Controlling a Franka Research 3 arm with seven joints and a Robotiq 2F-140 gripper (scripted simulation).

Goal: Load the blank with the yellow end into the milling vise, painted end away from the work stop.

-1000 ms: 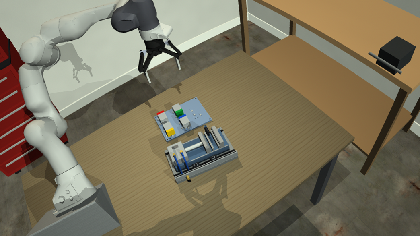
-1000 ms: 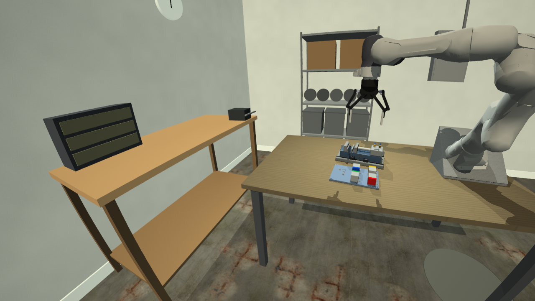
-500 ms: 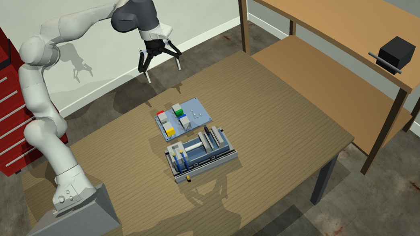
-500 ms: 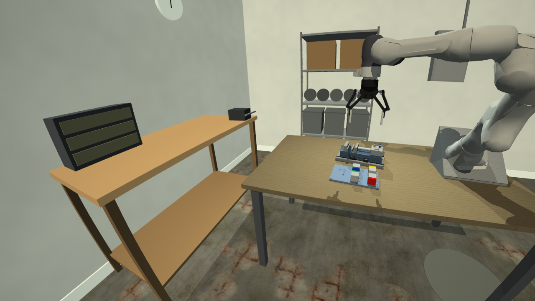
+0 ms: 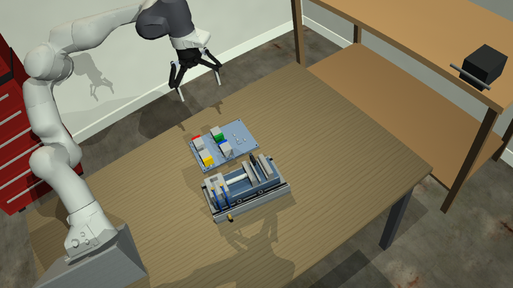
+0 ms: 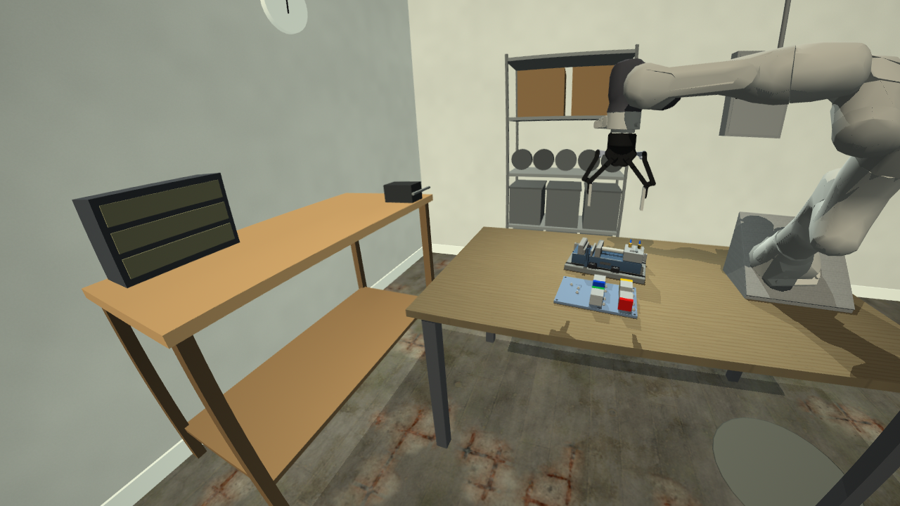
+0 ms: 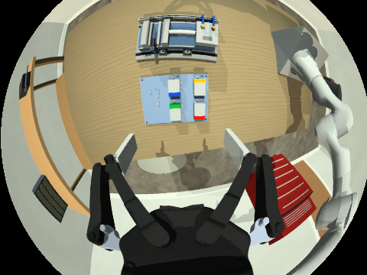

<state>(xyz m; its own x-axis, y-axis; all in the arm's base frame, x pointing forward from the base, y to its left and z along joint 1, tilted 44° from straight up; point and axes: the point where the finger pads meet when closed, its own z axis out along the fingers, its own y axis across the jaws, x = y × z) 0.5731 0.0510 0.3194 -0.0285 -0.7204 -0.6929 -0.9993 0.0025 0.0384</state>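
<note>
The green-ended blank lies 2 cm ahead of my hand, 3 cm to the left of it and 29 cm below it. The rest, counted from my hand: red-ended blank (7 cm behind, 4 cm to the left, 29 cm below); then blue-ended blank (1 cm ahead, 6 cm to the right, 29 cm below); then work stop (7 cm ahead, 22 cm to the right, 23 cm below).
</note>
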